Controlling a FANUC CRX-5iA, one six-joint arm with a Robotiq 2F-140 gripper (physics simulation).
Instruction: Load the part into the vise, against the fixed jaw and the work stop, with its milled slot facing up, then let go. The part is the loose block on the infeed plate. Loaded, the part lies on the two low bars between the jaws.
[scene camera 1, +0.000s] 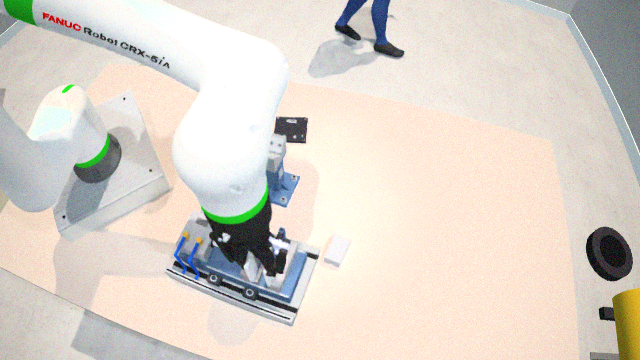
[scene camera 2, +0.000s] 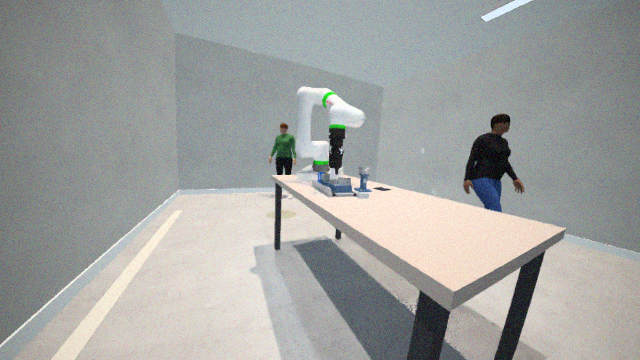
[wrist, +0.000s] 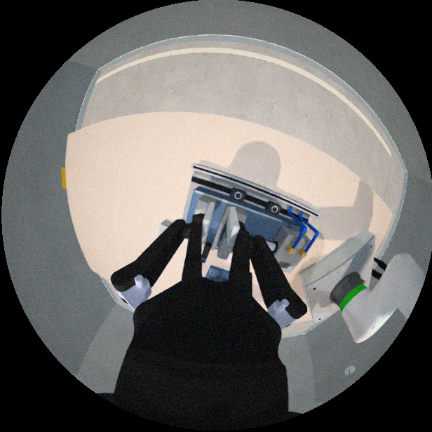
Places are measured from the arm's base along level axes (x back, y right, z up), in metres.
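Where they show: gripper, fingertip midpoint: (scene camera 1: 262, 277) (scene camera 2: 333, 180); arm's base, link origin: (scene camera 1: 97, 158) (scene camera 2: 321, 169).
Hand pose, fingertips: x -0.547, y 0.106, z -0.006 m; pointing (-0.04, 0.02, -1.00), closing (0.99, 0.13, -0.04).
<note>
Each offset is from my fingertips to the top centre of the thing. "spot": to the spot under its first point.
The vise @(dx +0.069, dy -0.031, dz +0.015 m) (scene camera 1: 302, 270) (scene camera 2: 342, 188) (wrist: 265, 225) is a blue body on a grey base. My gripper (scene camera 1: 262, 270) (wrist: 220, 212) points down into it, with its fingers a little apart. A light grey block (scene camera 1: 252, 270) (wrist: 229, 235), seemingly the part, stands between the fingers, close to the finger on the hose side. It looks let go, but contact at the tips is hard to see. The fixed jaw (scene camera 1: 274, 285) is at the end away from the hoses. The fingers and block hide the low bars. The slot's direction and contact with the jaw and work stop cannot be made out.
Blue hoses @(spot: dx +0.142, dy +0.026, dz +0.024 m) (scene camera 1: 192, 257) (wrist: 308, 242) rise at one end of the vise. A white block @(dx -0.113, dy -0.136, dz -0.055 m) (scene camera 1: 337, 250) (scene camera 2: 362, 195) lies just beyond the other end. A blue stand (scene camera 1: 284, 187) (scene camera 2: 363, 180) with a grey head and a black plate @(dx +0.118, dy -0.439, dz -0.076 m) (scene camera 1: 295, 131) (scene camera 2: 382, 189) are behind the vise.
</note>
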